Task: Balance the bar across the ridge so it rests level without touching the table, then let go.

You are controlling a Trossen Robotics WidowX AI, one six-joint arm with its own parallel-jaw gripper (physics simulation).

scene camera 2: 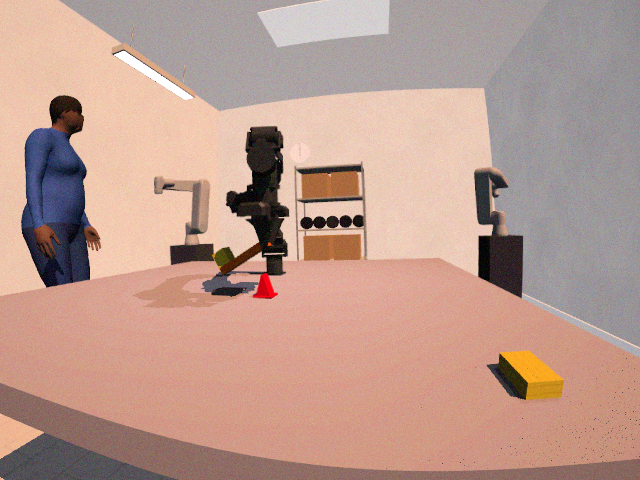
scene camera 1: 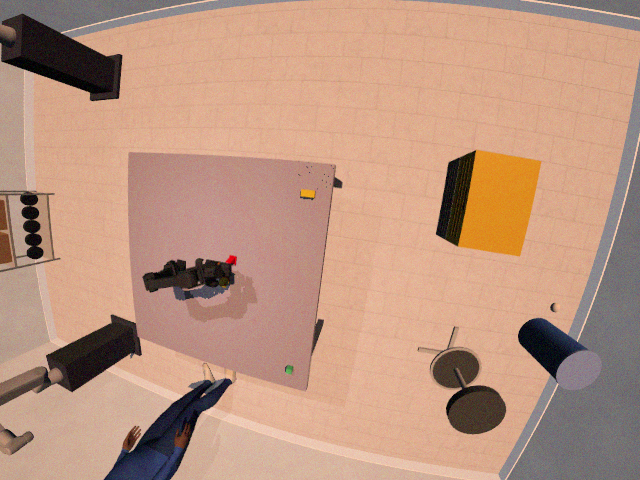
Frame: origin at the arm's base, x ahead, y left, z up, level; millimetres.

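Where they show: gripper, between the fingertips: [scene camera 2: 267, 249] [scene camera 1: 222, 263]; arm's base, origin of its link: [scene camera 2: 274, 273] [scene camera 1: 181, 265].
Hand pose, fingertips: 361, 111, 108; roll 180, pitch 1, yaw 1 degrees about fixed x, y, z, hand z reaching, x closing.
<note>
Things, the pixels of their top centre, and the offset from my fingertips, as dx, dy, dz. Level surfaces: height alone.
- red ridge, centre of its top: [scene camera 2: 264, 276] [scene camera 1: 228, 262] -5, -12, -62
- table, height of its surface: dz -109
- brown-orange bar, centre of its top: [scene camera 2: 240, 239] [scene camera 1: 219, 276] -2, -66, +23
- olive block, centre of its top: [scene camera 2: 223, 247] [scene camera 1: 221, 284] -3, -113, +7
- yellow block, centre of its top: [scene camera 2: 528, 364] [scene camera 1: 307, 193] +379, +389, -92
- small green object, centre of its top: [scene camera 1: 288, 371] +379, -611, -76
The red ridge [scene camera 1: 232, 259] [scene camera 2: 265, 287] stands upright on the table [scene camera 1: 206, 206] [scene camera 2: 361, 330], beside the arm's front end. The brown-orange bar [scene camera 2: 241, 258] is steeply tilted, with its upper end at the gripper and its lower end toward the left in scene camera 2. An olive block [scene camera 1: 223, 282] [scene camera 2: 224, 256] is on the bar near that low end. A dark shadow lies on the table below, apart from the bar. My gripper [scene camera 1: 224, 269] [scene camera 2: 266, 246] is shut on the bar, above and behind the ridge in scene camera 2. The arm hides most of the bar in scene camera 1, and the fingertips are hard to make out.
A yellow block [scene camera 1: 307, 193] [scene camera 2: 529, 374] lies near a table corner. A small green object [scene camera 1: 288, 369] lies near another corner in scene camera 1. A person in blue [scene camera 1: 155, 444] [scene camera 2: 56, 175] stands beside the table. Two pedestals [scene camera 1: 95, 353] [scene camera 2: 500, 263] with pale arms stand beyond its far side.
</note>
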